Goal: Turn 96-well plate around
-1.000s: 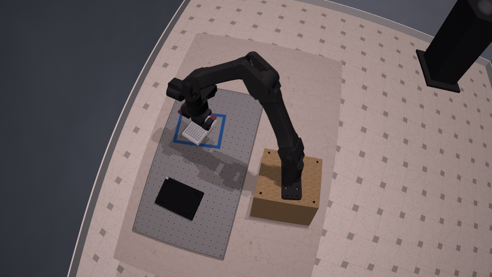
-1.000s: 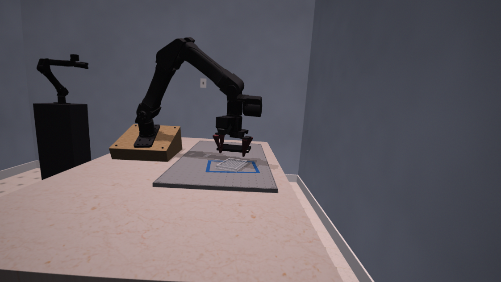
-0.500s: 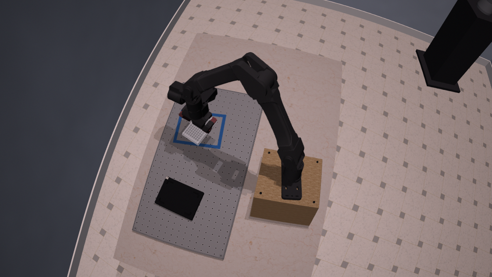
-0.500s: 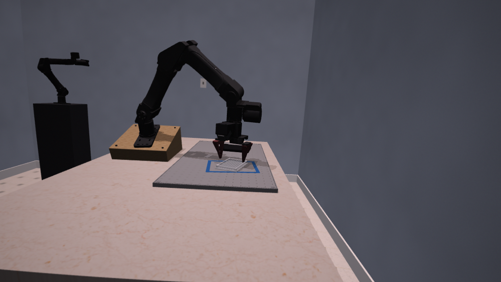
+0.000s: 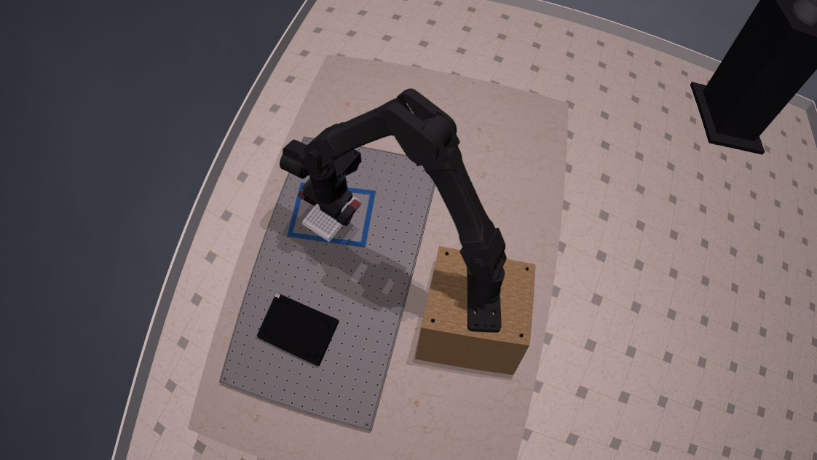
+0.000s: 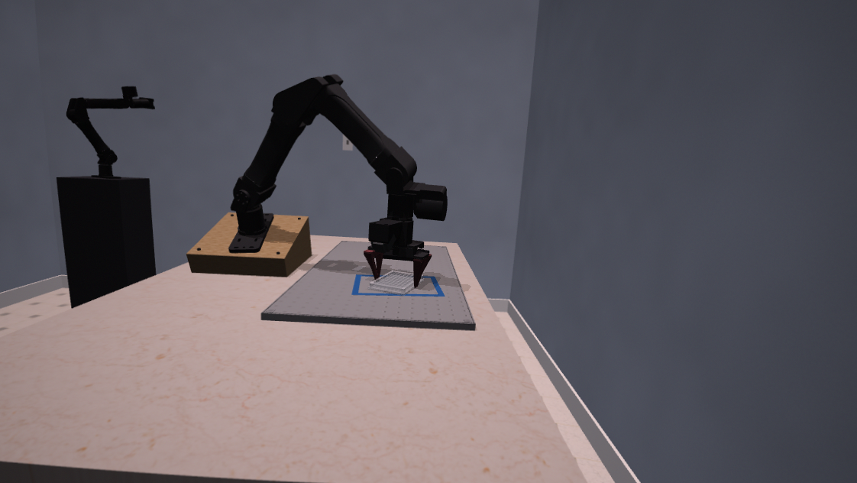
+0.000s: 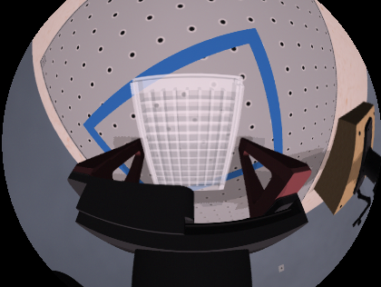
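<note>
The 96-well plate is 10 mm below my hand. Also, from my hand: black plate nest N1: 300 mm to the left, 40 mm ahead; then A1 label: 230 mm to the left, 100 mm ahead.
</note>
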